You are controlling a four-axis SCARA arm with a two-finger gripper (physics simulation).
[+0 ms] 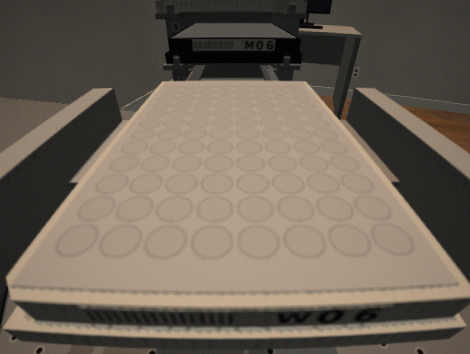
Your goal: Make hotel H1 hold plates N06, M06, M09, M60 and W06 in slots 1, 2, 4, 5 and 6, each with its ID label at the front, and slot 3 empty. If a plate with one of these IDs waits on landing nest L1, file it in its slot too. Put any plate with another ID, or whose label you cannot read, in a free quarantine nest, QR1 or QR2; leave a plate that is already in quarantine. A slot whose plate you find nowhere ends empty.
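Note:
My gripper [234,108] is shut on the plate W06 [235,195], with one finger along each long side. The plate is pale, level and marked with rows of circles. Its barcode and ID label W06 face me at the near edge. Beyond its far edge stands the hotel [173,66]. A black-sided plate M06 [232,31] sits in it, label toward me, with a small number 3 at its upper left. Below M06, rails of the hotel show; the lower part is hidden behind W06. Nest L1 and the quarantine nests cannot be made out.
A desk [330,31] with a monitor [319,6] stands behind the hotel to the right, by the wall. A grey surface with small holes shows under the near edge of W06. Wooden floor [430,122] shows at the right.

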